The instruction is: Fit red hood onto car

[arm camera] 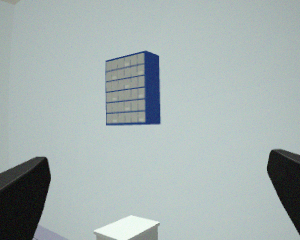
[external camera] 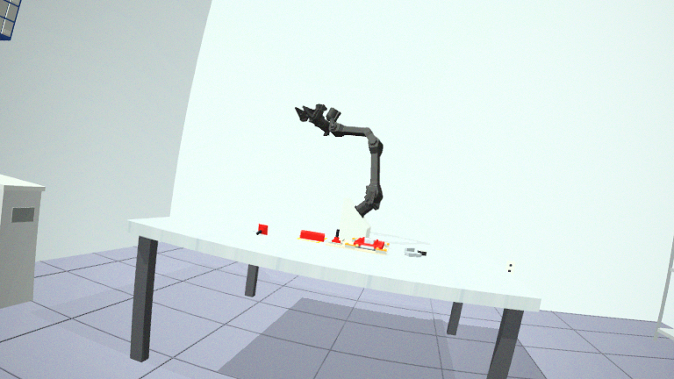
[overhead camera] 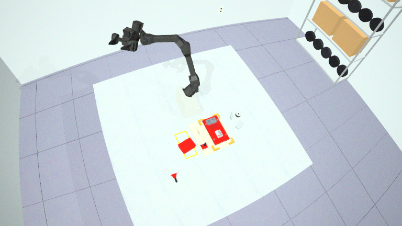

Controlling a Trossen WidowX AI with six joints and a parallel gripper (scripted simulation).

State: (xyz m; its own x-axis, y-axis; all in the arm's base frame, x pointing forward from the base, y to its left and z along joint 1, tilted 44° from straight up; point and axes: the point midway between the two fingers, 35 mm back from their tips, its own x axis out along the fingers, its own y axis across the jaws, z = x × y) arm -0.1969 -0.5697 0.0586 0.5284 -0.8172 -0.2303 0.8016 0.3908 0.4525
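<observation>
Now: gripper tip 57 cm above the red hood, 45 cm short of it and 25 cm to the right of it.
</observation>
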